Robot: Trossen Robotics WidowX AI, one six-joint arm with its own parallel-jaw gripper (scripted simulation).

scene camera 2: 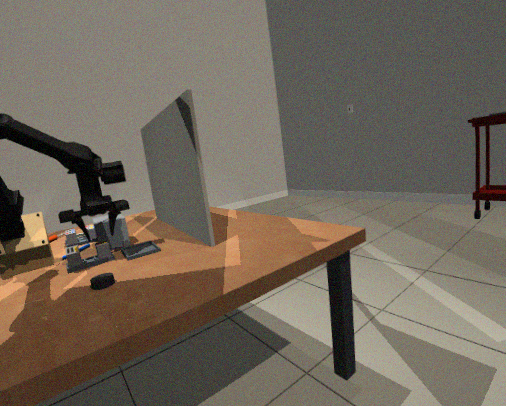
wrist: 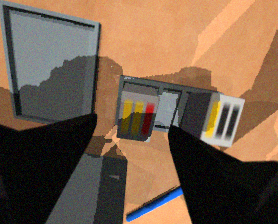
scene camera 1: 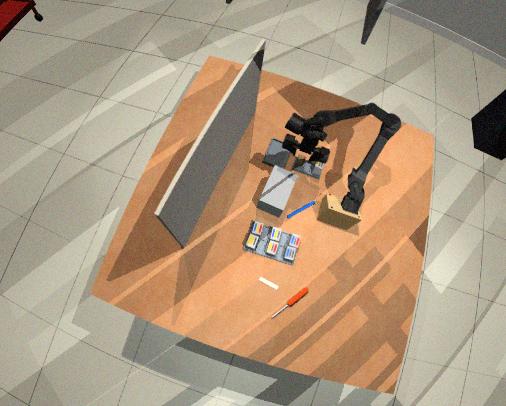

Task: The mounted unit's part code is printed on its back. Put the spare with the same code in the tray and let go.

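My gripper (scene camera 2: 101, 238) (wrist: 133, 124): open, holding nothing. Mounted unit (scene camera 1: 278, 188) (scene camera 2: 120, 238). Grey panel (scene camera 1: 182, 205) (scene camera 2: 170, 140). Grey rack (wrist: 173, 97).
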